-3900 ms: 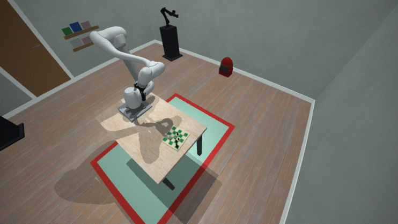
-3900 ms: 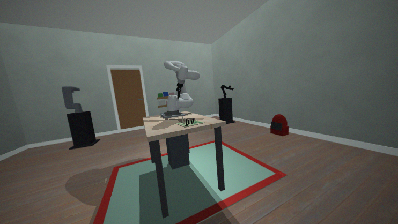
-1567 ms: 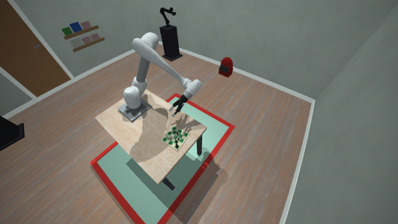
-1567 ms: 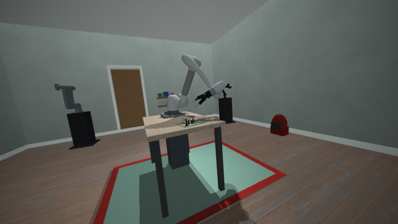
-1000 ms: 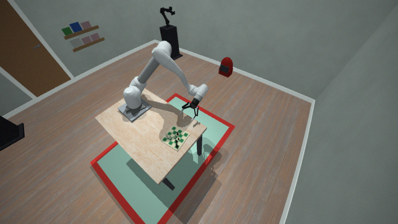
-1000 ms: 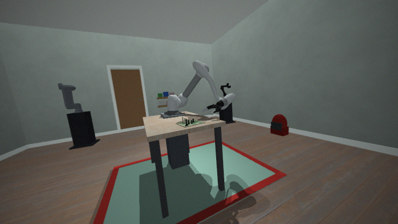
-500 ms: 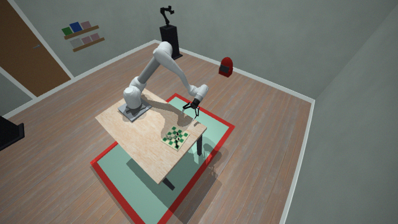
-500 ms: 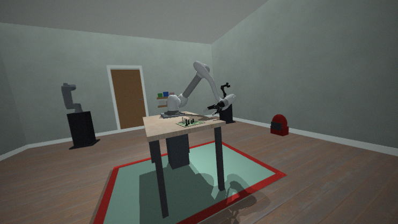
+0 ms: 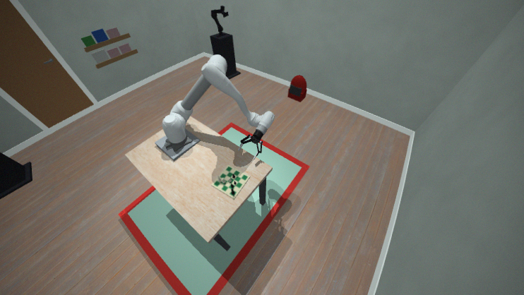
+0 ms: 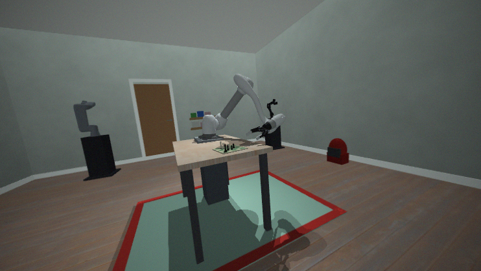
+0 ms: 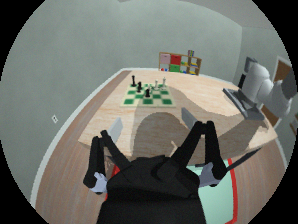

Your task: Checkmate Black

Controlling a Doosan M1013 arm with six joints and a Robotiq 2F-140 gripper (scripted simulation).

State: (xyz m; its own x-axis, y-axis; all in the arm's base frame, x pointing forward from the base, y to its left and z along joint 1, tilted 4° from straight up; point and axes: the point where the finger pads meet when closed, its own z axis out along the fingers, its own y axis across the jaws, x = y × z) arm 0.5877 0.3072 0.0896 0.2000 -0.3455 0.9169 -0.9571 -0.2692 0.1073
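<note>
The white chess piece lies 28 cm to the right of my hand, 4 cm below it and 3 cm ahead of it. Also, from my hand: chessboard 23 cm to the right, 7 cm below, 6 cm ahead.
</note>
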